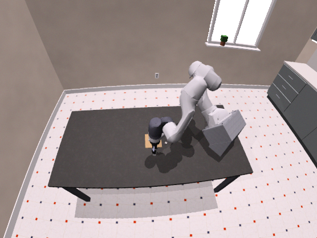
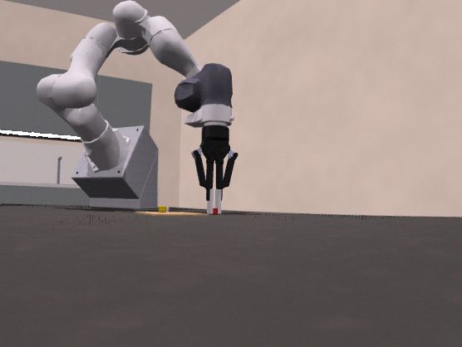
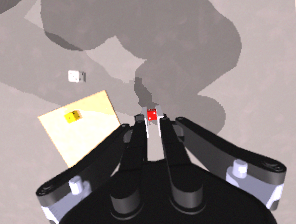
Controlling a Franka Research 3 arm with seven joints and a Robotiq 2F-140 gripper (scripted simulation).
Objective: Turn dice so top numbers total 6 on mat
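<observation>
Now: hand 3 cm above the red die. The rest, counted from my hand: tan mat 13 cm to the right, 4 cm behind, 3 cm below; yellow die 11 cm to the right, 8 cm behind, 2 cm below; white die 13 cm behind, 6 cm to the right, 3 cm below.
</observation>
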